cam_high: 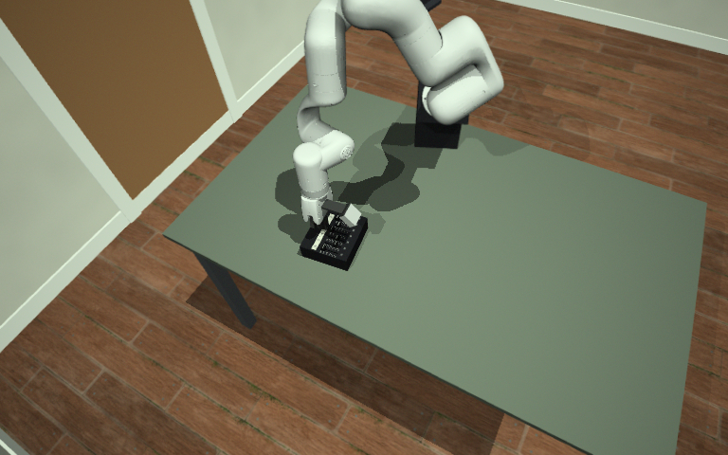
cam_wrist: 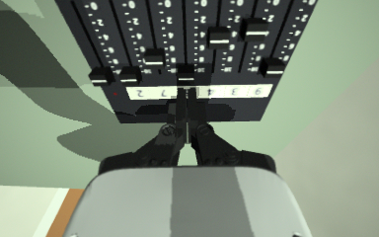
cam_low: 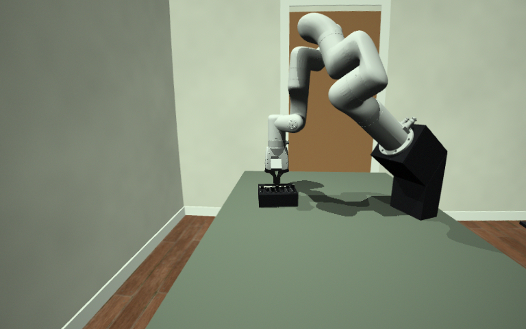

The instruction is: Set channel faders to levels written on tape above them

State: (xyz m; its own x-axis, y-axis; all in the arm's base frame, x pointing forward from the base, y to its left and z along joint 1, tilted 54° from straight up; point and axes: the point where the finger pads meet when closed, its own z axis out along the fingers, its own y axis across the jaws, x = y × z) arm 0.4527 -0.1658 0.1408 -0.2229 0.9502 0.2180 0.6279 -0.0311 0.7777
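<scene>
Now: the channel 6 cap 50 mm behind my hand, 20 mm below it and 10 mm to the left of it. Round my hand: master cap (70 mm behind, 20 mm below).
</scene>
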